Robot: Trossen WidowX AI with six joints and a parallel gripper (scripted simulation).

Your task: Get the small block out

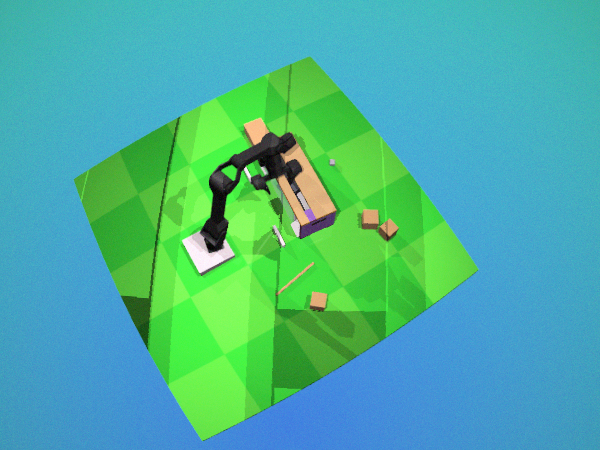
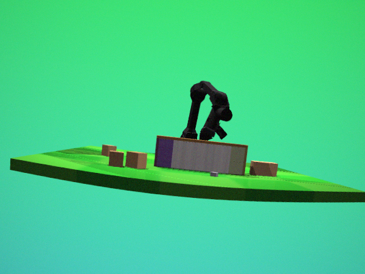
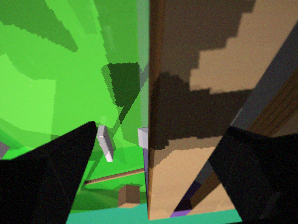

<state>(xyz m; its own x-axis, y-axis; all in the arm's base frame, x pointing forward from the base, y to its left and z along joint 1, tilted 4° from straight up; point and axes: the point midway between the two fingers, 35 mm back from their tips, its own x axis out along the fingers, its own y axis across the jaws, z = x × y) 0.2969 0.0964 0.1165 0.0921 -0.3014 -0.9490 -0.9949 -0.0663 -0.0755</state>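
Now: gripper tip 6 cm short of the dark grey block and 2 cm to the left of it. Round my gripper tip: tiny grey piece (26 cm ahead, 8 cm to the left, 8 cm below); then thin stick (7 cm behind, 32 cm to the right, 8 cm below); then box (3 cm ahead, 1 cm to the left, 2 cm below).
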